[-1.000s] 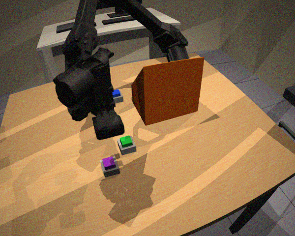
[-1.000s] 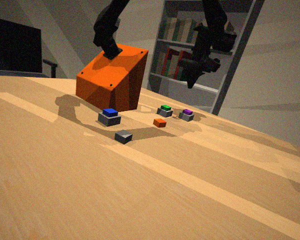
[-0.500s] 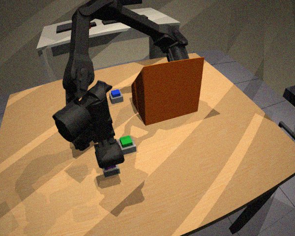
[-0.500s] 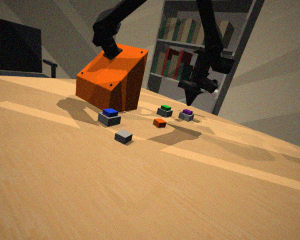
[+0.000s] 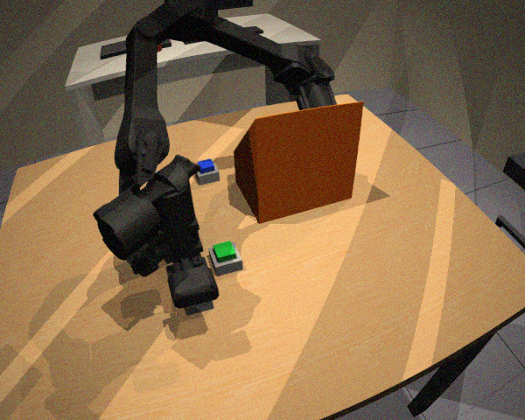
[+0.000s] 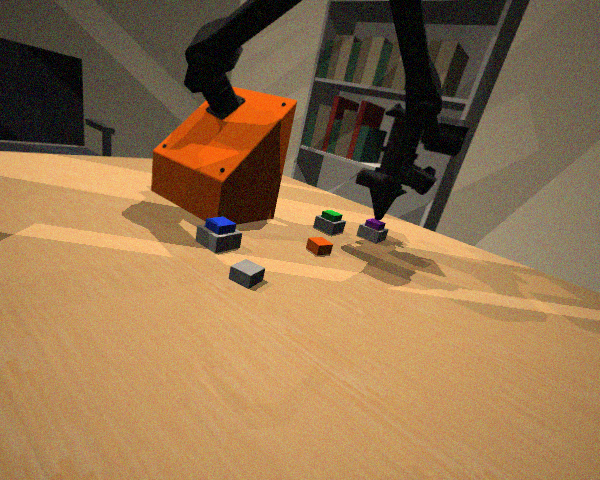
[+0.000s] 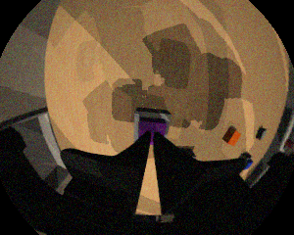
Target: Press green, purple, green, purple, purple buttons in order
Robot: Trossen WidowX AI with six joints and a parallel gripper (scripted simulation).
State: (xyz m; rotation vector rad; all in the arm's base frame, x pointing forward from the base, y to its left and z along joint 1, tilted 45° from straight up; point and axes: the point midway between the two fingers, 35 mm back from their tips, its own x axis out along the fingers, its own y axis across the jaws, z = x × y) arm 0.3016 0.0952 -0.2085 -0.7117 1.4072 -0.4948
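Right now my gripper tip is 1 cm above the purple button. From my gripper tip the other things lie so: blue button: 7 cm behind, 34 cm to the right, 1 cm below; then green button: 7 cm behind, 7 cm to the right, 1 cm below; then orange block: 19 cm to the right, 3 cm below.
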